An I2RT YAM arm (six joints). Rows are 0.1 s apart.
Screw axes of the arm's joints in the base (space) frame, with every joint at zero. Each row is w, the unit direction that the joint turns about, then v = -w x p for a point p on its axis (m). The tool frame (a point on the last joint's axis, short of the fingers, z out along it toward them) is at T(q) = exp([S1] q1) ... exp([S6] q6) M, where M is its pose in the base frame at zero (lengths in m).
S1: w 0 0 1 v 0 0 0
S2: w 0 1 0 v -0.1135 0 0.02
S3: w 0 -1 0 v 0.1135 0 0.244
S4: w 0 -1 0 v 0.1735 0 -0.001
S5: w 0 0 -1 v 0 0.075 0
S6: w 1 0 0 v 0 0.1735 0
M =
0 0 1 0.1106
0 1 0 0
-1 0 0 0.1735
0 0 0 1
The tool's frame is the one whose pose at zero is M.
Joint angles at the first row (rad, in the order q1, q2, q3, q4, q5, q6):
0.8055, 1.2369, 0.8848, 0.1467, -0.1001, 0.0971
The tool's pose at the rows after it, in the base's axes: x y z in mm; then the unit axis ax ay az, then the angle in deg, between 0 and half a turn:
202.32, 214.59, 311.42, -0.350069, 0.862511, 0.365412, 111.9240
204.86, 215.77, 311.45, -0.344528, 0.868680, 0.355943, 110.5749
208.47, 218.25, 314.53, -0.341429, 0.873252, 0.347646, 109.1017
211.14, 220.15, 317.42, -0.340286, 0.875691, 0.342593, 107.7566
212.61, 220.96, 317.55, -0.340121, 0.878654, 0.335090, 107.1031
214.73, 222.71, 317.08, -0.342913, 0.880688, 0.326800, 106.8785
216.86, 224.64, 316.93, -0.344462, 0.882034, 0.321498, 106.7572
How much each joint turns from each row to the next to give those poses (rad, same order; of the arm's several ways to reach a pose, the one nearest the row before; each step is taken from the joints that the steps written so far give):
0.0004, 0.0149, 0.0000, 0.0286, 0.0259, -0.0012
0.0000, 0.0103, 0.0027, 0.0179, 0.0286, -0.0072
0.0000, 0.0157, 0.0172, 0.0122, 0.0248, -0.0107
0.0000, 0.0114, 0.0130, 0.0138, 0.0172, -0.0103
0.0000, 0.0065, 0.0037, 0.0057, 0.0141, -0.0095
0.0000, 0.0114, 0.0081, -0.0004, 0.0088, -0.0115
0.0000, 0.0118, 0.0091, 0.0000, 0.0057, -0.0068

